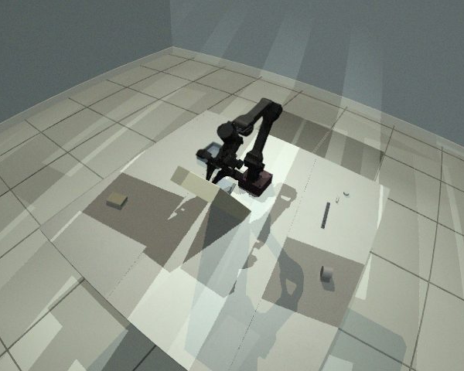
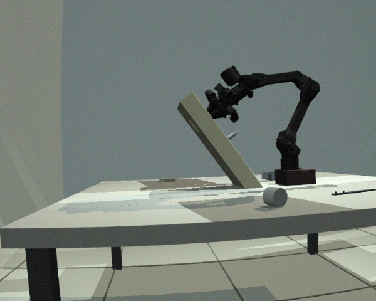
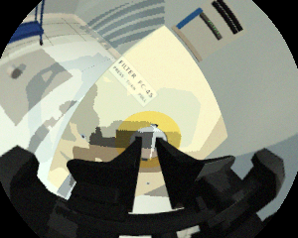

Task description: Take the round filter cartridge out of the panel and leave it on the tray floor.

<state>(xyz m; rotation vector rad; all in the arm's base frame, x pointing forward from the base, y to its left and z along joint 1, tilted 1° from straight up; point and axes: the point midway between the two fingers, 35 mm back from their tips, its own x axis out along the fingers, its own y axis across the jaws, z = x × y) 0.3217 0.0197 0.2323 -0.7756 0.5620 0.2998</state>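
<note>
Now: the round filter cartridge 1 cm ahead of my gripper tip and 1 cm below it. Also, from my gripper tip: tan pad 17 cm ahead, 46 cm to the right, 27 cm below; then tray 40 cm behind, 30 cm to the right, 26 cm below.
</note>
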